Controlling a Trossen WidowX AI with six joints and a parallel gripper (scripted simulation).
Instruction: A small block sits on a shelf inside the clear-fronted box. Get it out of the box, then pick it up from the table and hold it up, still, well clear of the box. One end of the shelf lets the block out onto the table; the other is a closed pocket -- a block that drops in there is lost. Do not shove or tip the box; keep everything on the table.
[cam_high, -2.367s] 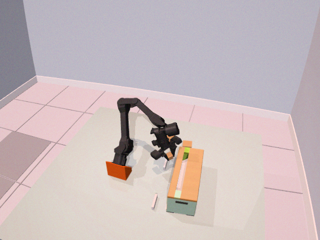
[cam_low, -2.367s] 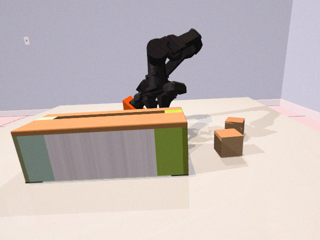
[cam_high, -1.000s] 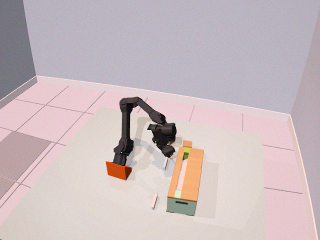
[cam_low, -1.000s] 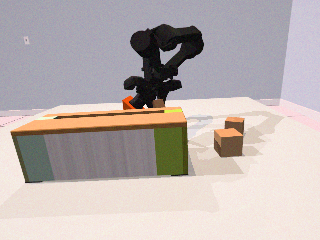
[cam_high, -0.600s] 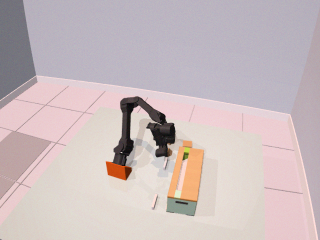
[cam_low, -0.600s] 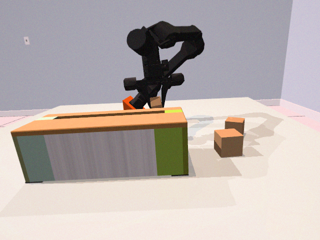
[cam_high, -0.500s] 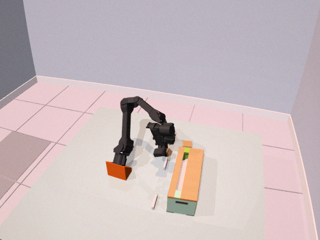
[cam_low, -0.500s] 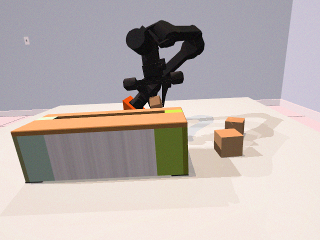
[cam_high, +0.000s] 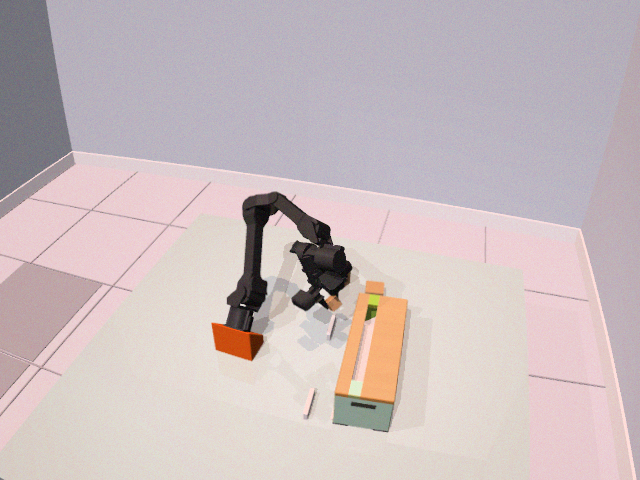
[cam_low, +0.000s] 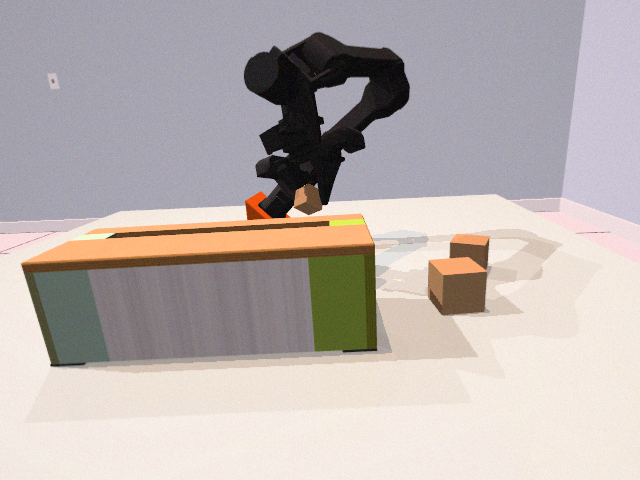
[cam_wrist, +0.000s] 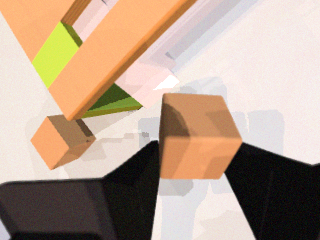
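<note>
The tan block is 10 mm to the right of my gripper tip and 10 mm above it. From my gripper tip the other things lie so: long box: 110 mm ahead, 120 mm to the right, 60 mm below.
</note>
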